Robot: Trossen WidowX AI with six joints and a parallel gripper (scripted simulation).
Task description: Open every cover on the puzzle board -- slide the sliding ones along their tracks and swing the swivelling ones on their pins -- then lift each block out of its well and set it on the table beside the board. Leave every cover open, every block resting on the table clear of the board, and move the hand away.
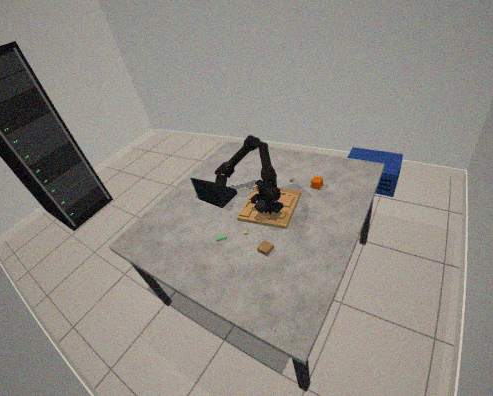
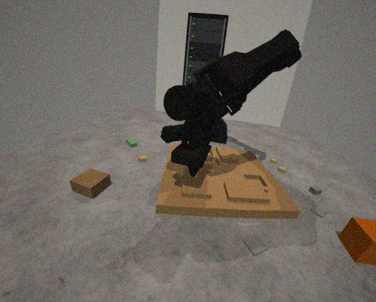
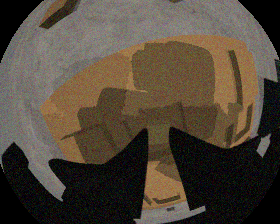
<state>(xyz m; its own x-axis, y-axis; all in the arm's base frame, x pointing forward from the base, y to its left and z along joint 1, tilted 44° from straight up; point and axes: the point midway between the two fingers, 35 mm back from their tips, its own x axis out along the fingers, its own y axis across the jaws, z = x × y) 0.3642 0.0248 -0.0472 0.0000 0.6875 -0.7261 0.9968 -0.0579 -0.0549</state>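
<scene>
Right now my gripper tip is 3 cm past the tan puzzle board and 5 cm to the right of it. Round my gripper tip: small green piece (14 cm behind, 26 cm to the right, 1 cm below); then orange cube (14 cm ahead, 34 cm to the left, 1 cm above); then brown block (12 cm ahead, 21 cm to the right).
</scene>
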